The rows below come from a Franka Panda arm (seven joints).
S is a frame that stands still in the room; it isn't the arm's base.
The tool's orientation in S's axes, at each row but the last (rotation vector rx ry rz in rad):
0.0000, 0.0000, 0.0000
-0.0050, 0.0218, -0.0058
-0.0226, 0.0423, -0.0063
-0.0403, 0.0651, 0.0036
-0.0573, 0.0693, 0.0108
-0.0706, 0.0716, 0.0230
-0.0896, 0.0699, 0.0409
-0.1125, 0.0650, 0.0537
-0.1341, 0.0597, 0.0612
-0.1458, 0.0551, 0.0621
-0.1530, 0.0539, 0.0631
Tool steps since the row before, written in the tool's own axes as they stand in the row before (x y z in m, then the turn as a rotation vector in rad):
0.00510, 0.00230, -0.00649, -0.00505, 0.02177, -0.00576
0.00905, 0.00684, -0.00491, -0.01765, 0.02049, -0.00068
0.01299, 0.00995, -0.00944, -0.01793, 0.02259, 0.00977
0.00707, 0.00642, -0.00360, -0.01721, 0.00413, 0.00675
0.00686, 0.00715, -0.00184, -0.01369, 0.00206, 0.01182
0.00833, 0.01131, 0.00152, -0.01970, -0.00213, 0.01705
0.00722, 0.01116, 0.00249, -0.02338, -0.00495, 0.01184
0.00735, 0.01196, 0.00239, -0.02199, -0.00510, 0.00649
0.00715, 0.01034, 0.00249, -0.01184, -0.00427, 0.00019
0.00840, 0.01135, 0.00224, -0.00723, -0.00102, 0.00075
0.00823, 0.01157, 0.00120, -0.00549, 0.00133, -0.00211
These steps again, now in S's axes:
0.00510, 0.00230, -0.00649, -0.00505, 0.02177, -0.00576
0.00898, 0.00676, -0.00514, -0.01754, 0.02059, -0.00040
0.01264, 0.00965, -0.01020, -0.01737, 0.02292, 0.01000
0.00679, 0.00629, -0.00431, -0.01676, 0.00436, 0.00768
0.00663, 0.00709, -0.00272, -0.01287, 0.00262, 0.01261
0.00813, 0.01156, 0.00012, -0.01839, -0.00131, 0.01854
0.00688, 0.01160, 0.00098, -0.02228, -0.00473, 0.01387
0.00679, 0.01251, 0.00055, -0.02122, -0.00542, 0.00849
0.00659, 0.01097, 0.00065, -0.01151, -0.00487, 0.00150
0.00774, 0.01202, 0.00009, -0.00710, -0.00132, 0.00132
0.00749, 0.01208, -0.00104, -0.00566, 0.00066, -0.00196

